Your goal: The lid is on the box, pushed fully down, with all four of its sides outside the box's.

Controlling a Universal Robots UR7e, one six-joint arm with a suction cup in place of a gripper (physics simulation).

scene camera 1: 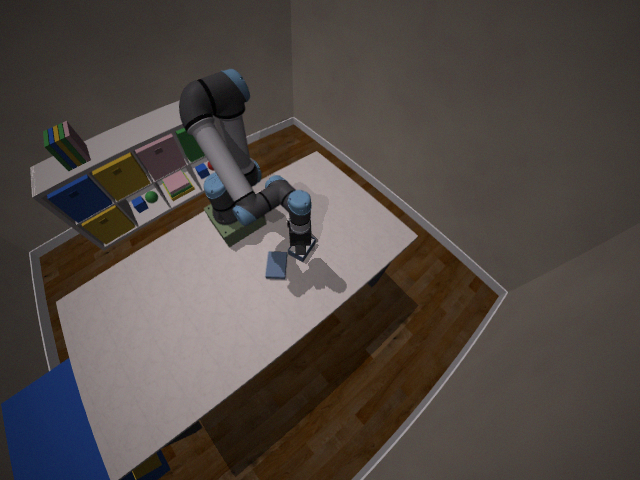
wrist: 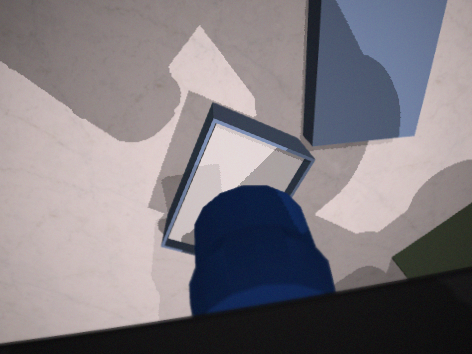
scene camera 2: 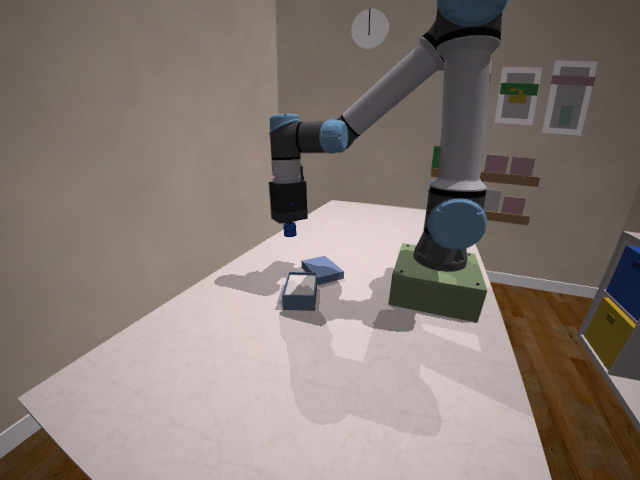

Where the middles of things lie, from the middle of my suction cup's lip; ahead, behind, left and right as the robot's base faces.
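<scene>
The blue lid (scene camera 2: 327,271) is 17 cm below my suction cup, and it sits 11 cm to the right of my suction cup and 4 cm behind it.
</scene>
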